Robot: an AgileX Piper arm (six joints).
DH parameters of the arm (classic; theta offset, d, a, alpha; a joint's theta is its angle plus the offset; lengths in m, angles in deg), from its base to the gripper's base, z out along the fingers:
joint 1: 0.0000 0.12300 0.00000 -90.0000
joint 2: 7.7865 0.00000 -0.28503 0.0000
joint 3: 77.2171 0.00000 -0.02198 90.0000
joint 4: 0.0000 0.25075 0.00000 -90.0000
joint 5: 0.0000 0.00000 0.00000 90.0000
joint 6: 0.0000 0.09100 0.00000 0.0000
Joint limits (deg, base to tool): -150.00..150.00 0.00..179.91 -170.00..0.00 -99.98..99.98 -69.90..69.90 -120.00..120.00
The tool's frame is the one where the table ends.
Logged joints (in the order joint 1, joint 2, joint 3, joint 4, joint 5, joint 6), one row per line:
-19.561 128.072 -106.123 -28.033 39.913 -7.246
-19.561 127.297 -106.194 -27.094 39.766 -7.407
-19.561 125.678 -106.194 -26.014 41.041 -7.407
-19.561 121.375 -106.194 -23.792 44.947 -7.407
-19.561 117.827 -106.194 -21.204 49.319 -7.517
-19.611 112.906 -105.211 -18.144 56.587 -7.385
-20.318 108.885 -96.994 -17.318 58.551 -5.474
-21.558 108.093 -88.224 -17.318 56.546 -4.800
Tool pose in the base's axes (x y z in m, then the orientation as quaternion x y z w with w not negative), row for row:
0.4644 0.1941 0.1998 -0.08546 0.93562 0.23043 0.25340
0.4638 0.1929 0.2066 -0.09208 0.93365 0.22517 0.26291
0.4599 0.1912 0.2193 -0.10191 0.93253 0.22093 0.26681
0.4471 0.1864 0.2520 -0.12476 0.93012 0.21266 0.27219
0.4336 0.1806 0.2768 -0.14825 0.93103 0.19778 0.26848
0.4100 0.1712 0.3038 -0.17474 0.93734 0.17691 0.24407
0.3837 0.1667 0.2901 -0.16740 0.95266 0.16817 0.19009
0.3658 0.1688 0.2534 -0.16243 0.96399 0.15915 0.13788
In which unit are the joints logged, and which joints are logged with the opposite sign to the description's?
The joints are logged in degrees. Opposite sign: joint 1, joint 4.
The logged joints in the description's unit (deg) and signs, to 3 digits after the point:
19.561 128.072 -106.123 28.033 39.913 -7.246
19.561 127.297 -106.194 27.094 39.766 -7.407
19.561 125.678 -106.194 26.014 41.041 -7.407
19.561 121.375 -106.194 23.792 44.947 -7.407
19.561 117.827 -106.194 21.204 49.319 -7.517
19.611 112.906 -105.211 18.144 56.587 -7.385
20.318 108.885 -96.994 17.318 58.551 -5.474
21.558 108.093 -88.224 17.318 56.546 -4.800

